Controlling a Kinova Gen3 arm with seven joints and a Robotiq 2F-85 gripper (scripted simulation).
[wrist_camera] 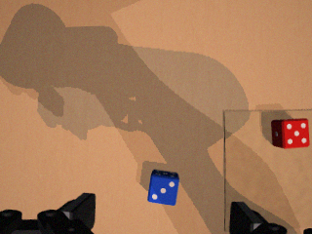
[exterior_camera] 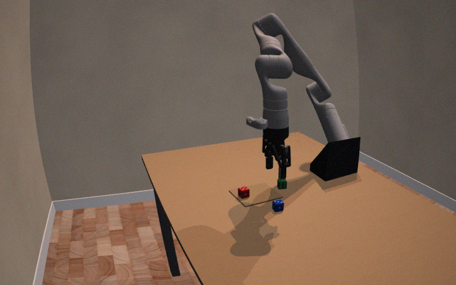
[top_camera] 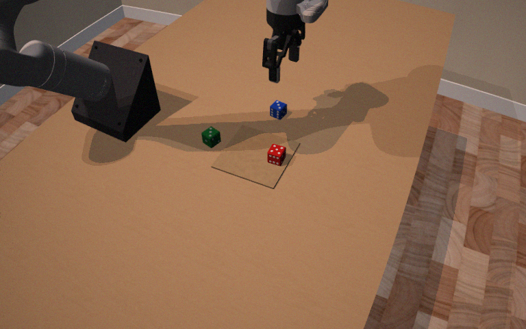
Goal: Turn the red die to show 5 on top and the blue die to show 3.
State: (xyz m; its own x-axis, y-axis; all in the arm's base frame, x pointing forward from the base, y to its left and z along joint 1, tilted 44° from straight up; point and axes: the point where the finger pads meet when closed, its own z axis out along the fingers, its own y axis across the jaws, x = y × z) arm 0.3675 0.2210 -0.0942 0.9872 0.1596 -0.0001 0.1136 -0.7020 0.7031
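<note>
Now: hand 10 mm past the blue die and 120 mm above it. Also, from my hand: thin tan mat: 20 mm ahead, 140 mm to the right, 130 mm below; red die: 70 mm ahead, 130 mm to the right, 110 mm below; green die: 80 mm behind, 160 mm to the right, 120 mm below.
</note>
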